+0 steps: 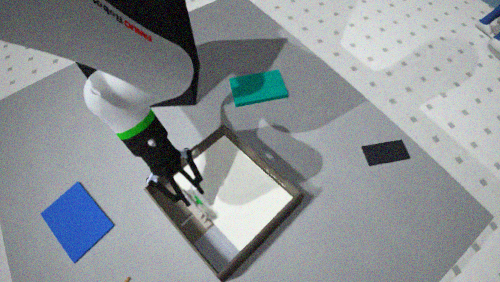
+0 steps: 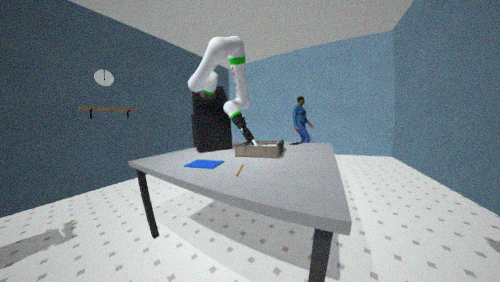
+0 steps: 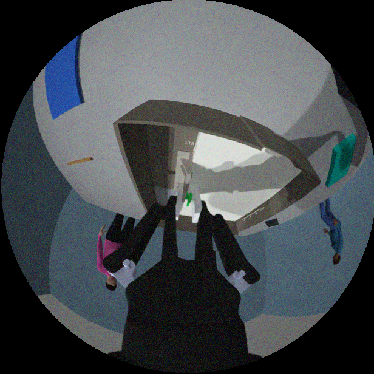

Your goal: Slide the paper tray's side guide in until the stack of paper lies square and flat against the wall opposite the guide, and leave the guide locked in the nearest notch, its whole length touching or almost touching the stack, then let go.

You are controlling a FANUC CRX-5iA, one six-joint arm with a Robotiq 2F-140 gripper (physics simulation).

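Seen in the pictures: gripper, fingertip midpoint: (image 1: 201, 206); arm's base, origin of the base link: (image 2: 208, 95).
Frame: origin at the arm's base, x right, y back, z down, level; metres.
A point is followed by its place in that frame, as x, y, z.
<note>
The brown paper tray (image 1: 262, 235) @(0.104, -0.710, 0.461) (image 2: 257, 151) @(0.249, -0.564, 0.506) (image 3: 195, 112) stands on the table. The white stack of paper (image 1: 255, 200) @(0.040, -0.623, 0.509) (image 3: 230, 200) looks flat in it and reaches close to the wall opposite the guide. The pale side guide (image 1: 207, 211) @(0.159, -0.550, 0.509) (image 3: 186, 172), with a green tab (image 1: 198, 201) @(0.160, -0.521, 0.479) (image 3: 189, 199), stands beside the stack's near edge; whether its whole length touches the stack cannot be told. My gripper (image 1: 195, 198) @(0.162, -0.531, 0.499) (image 2: 255, 144) @(0.162, -0.531, 0.499) (image 3: 187, 191) is partly open, its fingertips apart around the tab area with nothing gripped. The fingers hide part of the guide, and the notch engagement cannot be made out.
A blue flat square (image 1: 77, 222) @(0.469, -0.288, 0.544) (image 2: 204, 164) @(0.494, -0.295, 0.544) (image 3: 65, 80) and an orange-brown stick (image 2: 240, 170) @(0.527, -0.553, 0.550) (image 3: 80, 161) lie outside the tray. A teal block (image 1: 259, 88) @(-0.281, -0.327, 0.534) (image 3: 341, 160) and a black flat rectangle (image 1: 386, 152) @(-0.390, -0.814, 0.544) (image 3: 271, 222) lie beyond its other side. The tray walls surround the fingers.
</note>
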